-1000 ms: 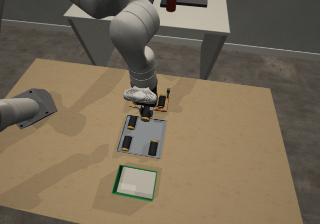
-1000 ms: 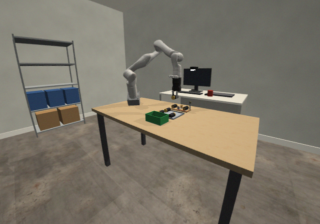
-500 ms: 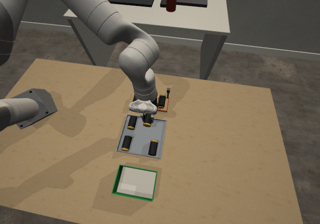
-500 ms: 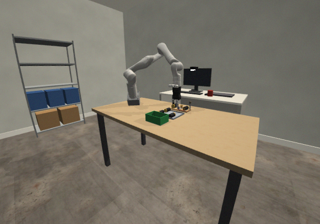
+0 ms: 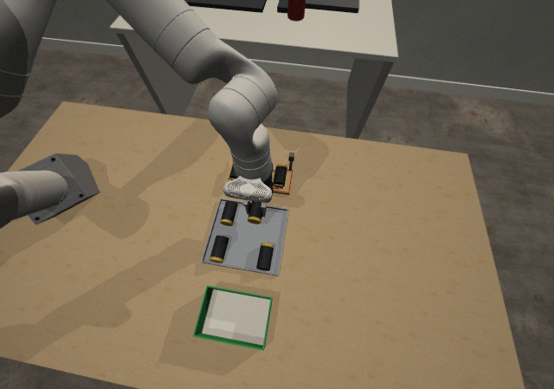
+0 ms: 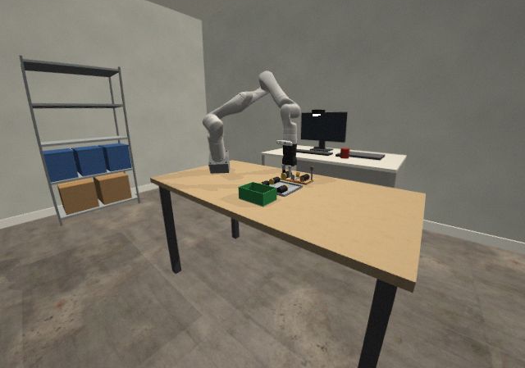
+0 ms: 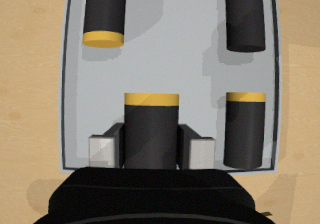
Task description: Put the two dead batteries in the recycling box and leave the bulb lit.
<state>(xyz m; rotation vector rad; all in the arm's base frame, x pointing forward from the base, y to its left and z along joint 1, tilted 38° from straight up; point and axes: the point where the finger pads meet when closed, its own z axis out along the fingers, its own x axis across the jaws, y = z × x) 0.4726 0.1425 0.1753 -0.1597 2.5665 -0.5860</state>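
Now: the grey tray 2 cm behind my hand, 5 cm to the right of it and 7 cm below it. Also, from my hand: green recycling box (24 cm to the right, 6 cm below).
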